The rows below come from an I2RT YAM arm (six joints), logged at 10 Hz.
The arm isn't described. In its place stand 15 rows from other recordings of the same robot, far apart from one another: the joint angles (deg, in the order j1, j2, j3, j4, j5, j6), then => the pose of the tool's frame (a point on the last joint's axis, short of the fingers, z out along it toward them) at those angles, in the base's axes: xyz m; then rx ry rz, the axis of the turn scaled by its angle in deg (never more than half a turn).
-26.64 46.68 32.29 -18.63 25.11 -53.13 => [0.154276 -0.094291 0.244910 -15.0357 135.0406 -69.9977]
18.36 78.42 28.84 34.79 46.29 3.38 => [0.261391 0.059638 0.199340 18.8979 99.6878 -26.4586]
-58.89 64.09 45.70 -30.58 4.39 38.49 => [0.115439 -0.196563 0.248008 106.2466 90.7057 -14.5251]
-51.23 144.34 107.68 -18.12 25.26 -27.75 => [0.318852 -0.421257 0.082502 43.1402 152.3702 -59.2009]
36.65 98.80 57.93 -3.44 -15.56 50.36 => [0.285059 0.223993 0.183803 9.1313 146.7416 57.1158]
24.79 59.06 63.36 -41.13 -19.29 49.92 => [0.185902 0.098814 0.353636 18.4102 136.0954 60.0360]
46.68 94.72 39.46 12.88 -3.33 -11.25 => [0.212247 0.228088 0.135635 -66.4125 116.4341 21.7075]
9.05 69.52 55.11 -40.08 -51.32 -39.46 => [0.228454 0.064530 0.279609 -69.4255 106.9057 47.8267]
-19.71 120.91 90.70 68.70 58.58 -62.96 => [0.432195 -0.187104 0.326187 38.2537 72.9331 -96.1354]
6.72 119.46 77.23 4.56 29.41 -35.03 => [0.453619 0.035846 0.158953 -30.2739 125.8290 -48.0846]
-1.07 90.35 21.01 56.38 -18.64 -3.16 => [0.269349 0.006350 0.145261 -15.1478 101.5049 13.7001]
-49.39 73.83 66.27 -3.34 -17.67 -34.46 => [0.205568 -0.223154 0.373895 0.2742 104.3006 -45.1176]
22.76 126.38 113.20 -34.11 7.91 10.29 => [0.465659 0.190050 0.248320 -11.1818 136.3991 6.1466]
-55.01 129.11 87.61 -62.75 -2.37 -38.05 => [0.220725 -0.312778 0.094746 -25.6513 -169.0495 -17.9443]
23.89 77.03 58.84 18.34 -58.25 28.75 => [0.266578 0.151185 0.351529 -46.0707 91.3676 84.3251]
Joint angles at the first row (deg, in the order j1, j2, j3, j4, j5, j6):
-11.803, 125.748, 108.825, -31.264, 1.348, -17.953
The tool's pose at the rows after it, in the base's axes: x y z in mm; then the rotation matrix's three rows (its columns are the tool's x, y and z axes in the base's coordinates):
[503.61 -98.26 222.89], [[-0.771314 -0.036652 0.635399], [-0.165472 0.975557 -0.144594], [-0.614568 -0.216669 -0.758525]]
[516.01 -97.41 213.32], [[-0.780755 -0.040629 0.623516], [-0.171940 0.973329 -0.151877], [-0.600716 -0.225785 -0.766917]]
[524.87 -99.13 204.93], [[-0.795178 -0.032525 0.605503], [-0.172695 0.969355 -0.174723], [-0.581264 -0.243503 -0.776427]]
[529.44 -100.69 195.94], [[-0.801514 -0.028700 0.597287], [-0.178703 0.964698 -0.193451], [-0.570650 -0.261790 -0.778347]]
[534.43 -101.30 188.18], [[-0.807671 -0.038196 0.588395], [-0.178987 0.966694 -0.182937], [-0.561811 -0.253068 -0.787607]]
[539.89 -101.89 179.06], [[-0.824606 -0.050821 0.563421], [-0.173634 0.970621 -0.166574], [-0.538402 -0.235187 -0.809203]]
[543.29 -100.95 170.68], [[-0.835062 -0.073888 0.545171], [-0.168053 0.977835 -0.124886], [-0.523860 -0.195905 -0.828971]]
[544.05 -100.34 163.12], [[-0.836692 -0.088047 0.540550], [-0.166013 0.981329 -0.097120], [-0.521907 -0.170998 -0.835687]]
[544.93 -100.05 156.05], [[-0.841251 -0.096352 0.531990], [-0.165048 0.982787 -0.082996], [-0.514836 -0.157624 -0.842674]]
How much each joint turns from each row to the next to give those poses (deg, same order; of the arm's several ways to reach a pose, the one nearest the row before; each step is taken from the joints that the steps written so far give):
0.847, 4.242, 5.194, -2.114, -0.133, -0.053
0.402, 3.806, 4.505, -1.470, 0.797, -0.187
0.095, 3.212, 3.954, -1.693, 1.537, -0.154
0.001, 1.708, 1.058, 0.372, 1.144, -0.455
-0.001, 2.085, 2.210, -0.935, -0.502, -0.072
0.000, 3.007, 3.955, -2.956, -0.663, 0.148
0.022, 2.282, 2.802, -2.371, -2.150, 0.266
-0.022, 0.675, -0.289, 0.295, -1.528, 0.090
0.000, 0.831, 0.130, -0.046, -0.707, 0.006

